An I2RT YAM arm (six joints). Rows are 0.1 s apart.
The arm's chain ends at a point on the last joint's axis. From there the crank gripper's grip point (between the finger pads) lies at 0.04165 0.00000 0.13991 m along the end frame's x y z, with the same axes.
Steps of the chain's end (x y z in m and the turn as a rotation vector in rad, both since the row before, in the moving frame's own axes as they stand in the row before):
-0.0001, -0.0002, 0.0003, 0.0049, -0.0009, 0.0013
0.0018, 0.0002, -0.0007, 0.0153, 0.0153, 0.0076
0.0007, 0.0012, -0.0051, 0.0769, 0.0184, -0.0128
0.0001, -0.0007, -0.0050, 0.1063, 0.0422, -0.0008
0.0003, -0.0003, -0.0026, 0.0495, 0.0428, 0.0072
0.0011, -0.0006, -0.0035, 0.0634, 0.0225, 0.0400
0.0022, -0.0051, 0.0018, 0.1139, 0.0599, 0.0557
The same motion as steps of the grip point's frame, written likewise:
-0.0002, -0.0008, 0.0003, 0.0049, -0.0009, 0.0013
0.0039, -0.0016, -0.0014, 0.0153, 0.0153, 0.0076
0.0032, -0.0101, -0.0063, 0.0769, 0.0184, -0.0128
0.0059, -0.0155, -0.0077, 0.1063, 0.0422, -0.0008
0.0063, -0.0069, -0.0047, 0.0495, 0.0428, 0.0072
0.0044, -0.0077, -0.0047, 0.0634, 0.0225, 0.0400
0.0109, -0.0183, -0.0017, 0.1139, 0.0599, 0.0557

